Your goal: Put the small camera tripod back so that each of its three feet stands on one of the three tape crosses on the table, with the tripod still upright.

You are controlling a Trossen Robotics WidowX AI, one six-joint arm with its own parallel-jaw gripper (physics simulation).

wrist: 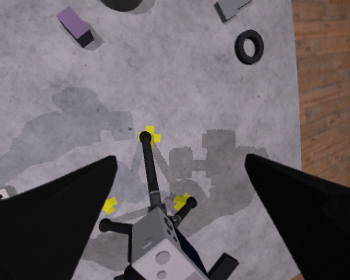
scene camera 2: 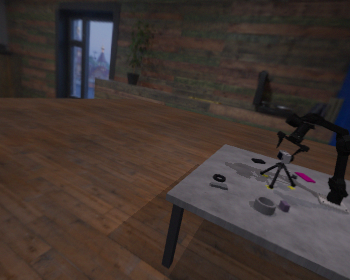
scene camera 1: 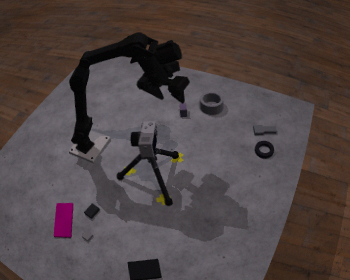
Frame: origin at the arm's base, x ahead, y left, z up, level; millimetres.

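Seen in the pictures: gripper, fingertip midpoint: (wrist: 181, 160) (scene camera 2: 283, 152) (scene camera 1: 172, 100); arm's base, origin of the base link: (scene camera 2: 333, 201) (scene camera 1: 85, 146).
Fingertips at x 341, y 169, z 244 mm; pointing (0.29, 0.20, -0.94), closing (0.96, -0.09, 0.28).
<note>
Offsets run from my fingertips to a thing's top centre. "*": to the spot under its first point.
The camera tripod {dx -38, dy -156, dz -23 mm} (scene camera 1: 147, 141) (scene camera 2: 285, 157) (wrist: 161, 252) stands upright on three spread legs. One foot {* dx +10, dy -28, dz -237 mm} (scene camera 1: 175, 155) (wrist: 145, 136) overlaps the edge of its yellow cross {dx +11, dy -21, dz -257 mm} (scene camera 1: 179, 158) (wrist: 154, 136). A second foot {* dx +105, dy -212, dz -242 mm} (scene camera 1: 169, 202) (wrist: 192, 202) is beside its cross {dx +73, dy -202, dz -257 mm} (scene camera 1: 160, 199) (wrist: 180, 201), at its edge. The third foot {* dx -108, dy -212, dz -239 mm} (scene camera 1: 120, 176) (wrist: 105, 224) is clearly apart from its cross {dx -108, dy -161, dz -257 mm} (scene camera 1: 131, 171) (wrist: 109, 205). My gripper (scene camera 1: 172, 98) (scene camera 2: 290, 149) (wrist: 181, 160) is open and empty, above the tripod; in the wrist view the camera body shows low between the fingers.
A grey round holder {dx -13, dy +290, dz -210 mm} (scene camera 1: 211, 108) and a purple block {dx -97, dy +196, dz -218 mm} (scene camera 1: 183, 110) (wrist: 74, 23) lie beyond the tripod. A black ring {dx +291, dy +175, dz -242 mm} (scene camera 1: 257, 149) (wrist: 240, 47) and a grey piece {dx +252, dy +276, dz -243 mm} (scene camera 1: 264, 130) lie to the right. A magenta slab {dx -180, dy -492, dz -250 mm} (scene camera 1: 63, 220), small dark block {dx -110, dy -392, dz -243 mm} (scene camera 1: 92, 210) and black slab {dx +184, dy -479, dz -243 mm} (scene camera 1: 144, 269) lie nearer.
</note>
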